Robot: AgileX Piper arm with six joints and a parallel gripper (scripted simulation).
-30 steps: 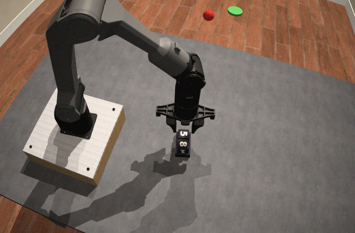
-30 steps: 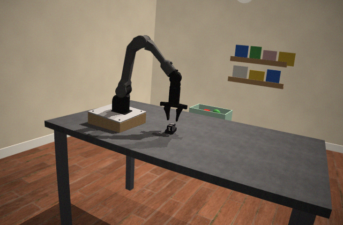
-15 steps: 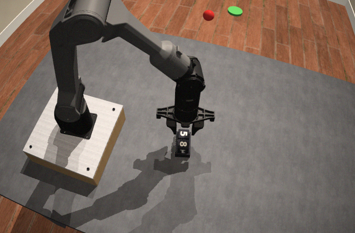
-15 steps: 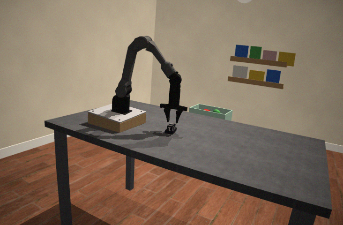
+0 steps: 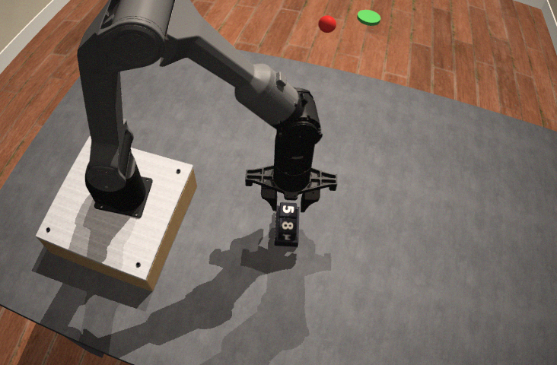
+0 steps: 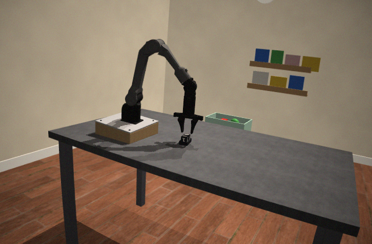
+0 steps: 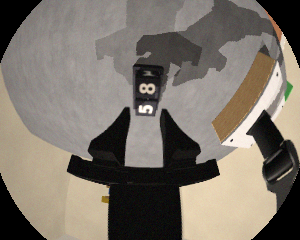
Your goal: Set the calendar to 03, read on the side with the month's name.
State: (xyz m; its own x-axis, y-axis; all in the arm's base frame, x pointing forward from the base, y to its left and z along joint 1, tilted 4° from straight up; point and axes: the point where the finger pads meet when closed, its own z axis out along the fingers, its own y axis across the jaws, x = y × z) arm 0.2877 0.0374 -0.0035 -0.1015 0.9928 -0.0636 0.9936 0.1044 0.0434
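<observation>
Now: the black cube 30 mm below my hand. From my hand the other things lie so: dark tray 40 mm below, 20 mm to the right.
</observation>
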